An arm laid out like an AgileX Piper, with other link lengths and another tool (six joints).
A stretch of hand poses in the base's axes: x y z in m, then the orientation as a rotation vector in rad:
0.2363, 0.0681, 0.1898, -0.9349, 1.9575, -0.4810
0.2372, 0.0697, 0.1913, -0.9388, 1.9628, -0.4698
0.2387, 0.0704, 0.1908, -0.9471, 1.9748, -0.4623
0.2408, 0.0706, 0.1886, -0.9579, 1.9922, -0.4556
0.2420, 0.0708, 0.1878, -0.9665, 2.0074, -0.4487
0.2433, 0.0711, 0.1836, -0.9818, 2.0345, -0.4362
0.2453, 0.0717, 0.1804, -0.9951, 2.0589, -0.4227
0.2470, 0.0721, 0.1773, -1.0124, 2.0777, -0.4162
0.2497, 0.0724, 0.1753, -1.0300, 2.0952, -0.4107
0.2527, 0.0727, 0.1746, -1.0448, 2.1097, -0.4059
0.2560, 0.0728, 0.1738, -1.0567, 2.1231, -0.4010
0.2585, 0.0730, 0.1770, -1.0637, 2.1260, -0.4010
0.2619, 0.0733, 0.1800, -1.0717, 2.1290, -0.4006
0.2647, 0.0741, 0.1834, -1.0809, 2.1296, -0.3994
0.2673, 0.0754, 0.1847, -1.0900, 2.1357, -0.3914
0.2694, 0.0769, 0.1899, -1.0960, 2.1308, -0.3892
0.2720, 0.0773, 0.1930, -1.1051, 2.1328, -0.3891
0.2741, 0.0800, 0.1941, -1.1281, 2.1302, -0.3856
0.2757, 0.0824, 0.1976, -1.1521, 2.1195, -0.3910
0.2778, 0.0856, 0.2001, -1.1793, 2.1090, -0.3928
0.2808, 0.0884, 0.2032, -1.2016, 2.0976, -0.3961
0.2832, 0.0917, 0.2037, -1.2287, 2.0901, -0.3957
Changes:
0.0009, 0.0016, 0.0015, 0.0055, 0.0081, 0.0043
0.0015, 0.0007, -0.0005, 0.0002, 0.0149, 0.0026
0.0021, 0.0002, -0.0022, -0.0020, 0.0204, 0.0014
0.0012, 0.0002, -0.0008, -0.0007, 0.0177, 0.0011
0.0013, 0.0003, -0.0042, -0.0013, 0.0316, 0.0019
0.0020, 0.0006, -0.0032, 0.0005, 0.0287, 0.0021
0.0017, 0.0004, -0.0031, -0.0055, 0.0241, 0.0044
0.0027, 0.0003, -0.0020, -0.0062, 0.0229, 0.0047
0.0030, 0.0003, -0.0007, -0.0051, 0.0191, 0.0040
0.0033, 0.0001, -0.0008, -0.0037, 0.0171, 0.0028
0.0025, 0.0002, 0.0032, -0.0034, 0.0052, 0.0029
0.0034, 0.0003, 0.0030, -0.0035, 0.0058, 0.0035
0.0028, 0.0008, 0.0034, -0.0031, 0.0045, 0.0055
0.0026, 0.0013, 0.0013, 0.0007, 0.0105, 0.0050
0.0021, 0.0015, 0.0052, -0.0001, -0.0012, 0.0062
0.0026, 0.0004, 0.0031, -0.0041, 0.0054, 0.0045
0.0021, 0.0027, 0.0011, -0.0068, 0.0081, 0.0154
0.0016, 0.0024, 0.0035, -0.0119, -0.0001, 0.0170
0.0021, 0.0032, 0.0025, -0.0109, 0.0024, 0.0196
0.0030, 0.0028, 0.0031, -0.0098, -0.0005, 0.0168
0.0024, 0.0033, 0.0005, -0.0102, 0.0058, 0.0187

